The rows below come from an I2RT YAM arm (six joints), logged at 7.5 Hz.
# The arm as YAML. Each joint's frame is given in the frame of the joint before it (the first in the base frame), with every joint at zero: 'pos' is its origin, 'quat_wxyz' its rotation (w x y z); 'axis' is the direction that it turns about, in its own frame. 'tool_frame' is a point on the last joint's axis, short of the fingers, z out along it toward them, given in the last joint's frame.
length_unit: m
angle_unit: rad
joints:
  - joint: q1
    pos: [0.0, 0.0, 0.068]
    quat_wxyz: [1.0, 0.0, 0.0, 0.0]
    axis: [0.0, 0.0, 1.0]
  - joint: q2
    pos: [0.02, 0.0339, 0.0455]
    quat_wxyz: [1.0, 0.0, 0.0, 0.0]
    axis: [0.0, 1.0, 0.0]
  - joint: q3
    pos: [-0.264, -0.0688, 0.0]
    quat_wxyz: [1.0, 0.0, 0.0, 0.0]
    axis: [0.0, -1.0, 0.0]
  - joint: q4
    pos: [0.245, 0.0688, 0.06]
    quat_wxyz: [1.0, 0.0, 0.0, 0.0]
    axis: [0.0, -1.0, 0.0]
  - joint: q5
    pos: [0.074, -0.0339, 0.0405]
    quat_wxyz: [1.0, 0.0, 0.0, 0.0]
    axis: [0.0, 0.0, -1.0]
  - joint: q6
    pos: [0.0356, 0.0, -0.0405]
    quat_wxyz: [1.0, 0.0, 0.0, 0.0]
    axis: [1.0, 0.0, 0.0]
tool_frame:
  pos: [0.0, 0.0, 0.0]
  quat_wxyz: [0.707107, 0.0, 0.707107, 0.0]
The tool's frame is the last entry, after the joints.
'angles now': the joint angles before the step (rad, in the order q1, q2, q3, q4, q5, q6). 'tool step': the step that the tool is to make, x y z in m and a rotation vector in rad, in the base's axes. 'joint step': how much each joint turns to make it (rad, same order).
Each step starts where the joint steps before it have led.
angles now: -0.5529 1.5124 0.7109 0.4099 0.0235 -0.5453
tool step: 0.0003 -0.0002 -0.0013 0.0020 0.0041 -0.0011
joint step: 0.0001 0.0043 0.0000 -0.0003 0.0013 0.0000
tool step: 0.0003 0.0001 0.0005 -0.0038 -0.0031 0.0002
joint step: 0.0009 0.0000 0.0001 0.0045 0.0013 -0.0012
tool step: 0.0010 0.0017 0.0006 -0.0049 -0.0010 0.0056
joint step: 0.0064 -0.0013 -0.0001 0.0023 0.0021 -0.0031
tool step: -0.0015 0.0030 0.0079 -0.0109 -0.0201 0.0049
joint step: 0.0057 -0.0285 -0.0001 -0.0056 0.0003 0.0013
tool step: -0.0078 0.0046 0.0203 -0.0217 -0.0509 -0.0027
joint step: -0.0002 -0.0777 -0.0002 -0.0229 -0.0002 0.0079
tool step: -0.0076 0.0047 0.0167 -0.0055 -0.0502 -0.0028
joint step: 0.0000 -0.0668 0.0000 -0.0215 -0.0033 0.0210
